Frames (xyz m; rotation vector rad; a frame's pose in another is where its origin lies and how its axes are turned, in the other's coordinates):
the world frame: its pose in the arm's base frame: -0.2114 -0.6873 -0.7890 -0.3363 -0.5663 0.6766
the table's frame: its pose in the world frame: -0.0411 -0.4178 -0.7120 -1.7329 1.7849 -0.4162
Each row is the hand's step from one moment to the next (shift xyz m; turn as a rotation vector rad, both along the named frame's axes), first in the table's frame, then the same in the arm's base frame.
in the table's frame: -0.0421 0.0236 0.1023 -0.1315 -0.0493 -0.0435
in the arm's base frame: 0.0462 0.0652 -0.0800 -0.1063 0.0994 0.0206
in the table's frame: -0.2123 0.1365 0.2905 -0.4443 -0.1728 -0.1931
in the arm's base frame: 0.0599 0.2150 -0.3135 -0.3928 0.3178 0.0962
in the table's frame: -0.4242 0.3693 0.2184 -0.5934 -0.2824 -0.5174
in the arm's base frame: -0.1715 0.2106 -0.5388 -0.7107 0.3308 0.2917
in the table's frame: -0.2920 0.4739 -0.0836 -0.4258 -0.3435 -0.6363
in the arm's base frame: -0.3357 -0.0790 -0.4449 -0.6834 0.1880 0.4492
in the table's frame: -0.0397 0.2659 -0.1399 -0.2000 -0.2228 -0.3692
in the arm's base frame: -0.1804 -0.1761 -0.1682 -0.3625 0.0878 0.2947
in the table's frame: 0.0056 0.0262 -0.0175 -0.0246 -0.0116 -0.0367
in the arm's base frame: -0.0146 -0.0259 -0.0119 -0.0410 0.0066 0.0191
